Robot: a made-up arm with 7 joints. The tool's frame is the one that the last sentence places.
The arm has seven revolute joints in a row. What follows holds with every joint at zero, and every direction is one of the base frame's.
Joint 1 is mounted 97.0 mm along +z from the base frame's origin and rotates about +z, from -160.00 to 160.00 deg.
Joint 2 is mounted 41.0 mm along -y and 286.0 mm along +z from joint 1 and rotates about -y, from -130.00 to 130.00 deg.
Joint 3 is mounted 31.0 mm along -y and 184.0 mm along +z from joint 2 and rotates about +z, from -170.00 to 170.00 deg.
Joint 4 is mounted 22.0 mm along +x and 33.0 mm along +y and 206.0 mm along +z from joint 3 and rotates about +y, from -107.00 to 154.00 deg.
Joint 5 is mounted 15.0 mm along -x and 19.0 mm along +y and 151.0 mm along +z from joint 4 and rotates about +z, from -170.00 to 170.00 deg.
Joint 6 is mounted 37.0 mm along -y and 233.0 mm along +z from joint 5 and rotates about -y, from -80.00 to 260.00 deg.
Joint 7 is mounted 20.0 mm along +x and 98.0 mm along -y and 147.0 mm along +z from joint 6 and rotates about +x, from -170.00 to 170.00 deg.
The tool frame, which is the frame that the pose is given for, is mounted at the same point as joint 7; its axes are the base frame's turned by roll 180.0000, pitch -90.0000 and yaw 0.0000 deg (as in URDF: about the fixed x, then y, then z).
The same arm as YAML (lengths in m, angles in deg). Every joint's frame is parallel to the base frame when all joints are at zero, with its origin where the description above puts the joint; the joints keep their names.
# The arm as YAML. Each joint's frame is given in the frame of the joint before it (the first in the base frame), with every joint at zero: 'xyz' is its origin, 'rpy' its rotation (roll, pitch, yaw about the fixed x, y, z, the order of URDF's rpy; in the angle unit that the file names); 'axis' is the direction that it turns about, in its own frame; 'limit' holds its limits. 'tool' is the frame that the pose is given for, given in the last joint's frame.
units:
  length: m
  angle: deg
joints:
  - name: joint 1
    type: revolute
    origin:
      xyz: [0.0, 0.0, 0.097]
      rpy: [0.0, 0.0, 0.0]
    axis: "+z"
    limit:
      lower: -160.0
      upper: 160.0
  - name: joint 2
    type: revolute
    origin:
      xyz: [0.0, -0.041, 0.286]
      rpy: [0.0, 0.0, 0.0]
    axis: "-y"
    limit:
      lower: -130.0
      upper: 130.0
  - name: joint 3
    type: revolute
    origin:
      xyz: [0.0, -0.031, 0.184]
      rpy: [0.0, 0.0, 0.0]
    axis: "+z"
    limit:
      lower: -170.0
      upper: 170.0
  - name: joint 4
    type: revolute
    origin:
      xyz: [0.022, 0.033, 0.206]
      rpy: [0.0, 0.0, 0.0]
    axis: "+y"
    limit:
      lower: -107.0
      upper: 154.0
  - name: joint 5
    type: revolute
    origin:
      xyz: [-0.015, 0.019, 0.151]
      rpy: [0.0, 0.0, 0.0]
    axis: "+z"
    limit:
      lower: -170.0
      upper: 170.0
  - name: joint 6
    type: revolute
    origin:
      xyz: [0.0, -0.037, 0.233]
      rpy: [0.0, 0.0, 0.0]
    axis: "-y"
    limit:
      lower: -80.0
      upper: 260.0
  - name: joint 7
    type: revolute
    origin:
      xyz: [0.02, -0.098, 0.147]
      rpy: [0.0, 0.0, 0.0]
    axis: "+x"
    limit:
      lower: -170.0
      upper: 170.0
tool:
  origin:
    xyz: [0.0, 0.0, 0.0]
    rpy: [180.0, -90.0, 0.0]

